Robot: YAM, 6 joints.
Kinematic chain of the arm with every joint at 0, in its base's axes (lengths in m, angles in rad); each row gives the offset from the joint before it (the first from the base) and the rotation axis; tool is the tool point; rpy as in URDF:
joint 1: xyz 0 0 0.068 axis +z
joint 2: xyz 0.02 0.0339 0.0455 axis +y
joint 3: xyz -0.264 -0.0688 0 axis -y
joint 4: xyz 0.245 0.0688 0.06 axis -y
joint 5: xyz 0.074 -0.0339 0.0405 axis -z
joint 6: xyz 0.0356 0 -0.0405 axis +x
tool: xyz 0 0 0 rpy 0 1.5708 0
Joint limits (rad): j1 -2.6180..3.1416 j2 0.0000..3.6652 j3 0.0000..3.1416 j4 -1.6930..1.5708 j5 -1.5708..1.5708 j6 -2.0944..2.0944
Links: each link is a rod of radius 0.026 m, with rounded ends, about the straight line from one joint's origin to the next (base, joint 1, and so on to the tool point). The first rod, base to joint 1, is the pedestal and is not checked.
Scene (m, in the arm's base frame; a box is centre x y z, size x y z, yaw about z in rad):
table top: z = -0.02
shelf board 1: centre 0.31 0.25 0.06 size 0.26 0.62 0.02 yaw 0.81
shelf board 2: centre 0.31 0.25 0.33 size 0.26 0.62 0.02 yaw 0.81
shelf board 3: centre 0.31 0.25 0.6 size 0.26 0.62 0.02 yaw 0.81
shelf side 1: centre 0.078 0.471 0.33 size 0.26 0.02 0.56 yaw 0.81
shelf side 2: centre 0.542 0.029 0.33 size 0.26 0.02 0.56 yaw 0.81
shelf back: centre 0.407 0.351 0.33 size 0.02 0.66 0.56 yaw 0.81
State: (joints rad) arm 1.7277 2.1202 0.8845 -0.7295 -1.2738 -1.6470
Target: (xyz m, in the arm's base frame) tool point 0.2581 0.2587 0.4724
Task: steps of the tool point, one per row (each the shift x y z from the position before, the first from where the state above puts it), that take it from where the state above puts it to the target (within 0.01 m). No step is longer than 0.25 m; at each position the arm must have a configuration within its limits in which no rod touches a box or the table.
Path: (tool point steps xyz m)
1: -0.0923 0.0011 0.1617
2: -0.0142 -0.1158 0.1715
3: 0.1291 -0.1376 0.1001
4: -0.0153 0.0341 0.0010
5: 0.0052 0.0413 0.0001
6: 0.0273 0.0376 -0.0010
7: 0.0458 0.0236 -0.0021
8: 0.0563 0.0019 -0.0033
9: 0.0561 -0.0232 -0.0047
10: 0.0704 0.0648 0.0144
11: 0.0644 0.0768 -0.0144

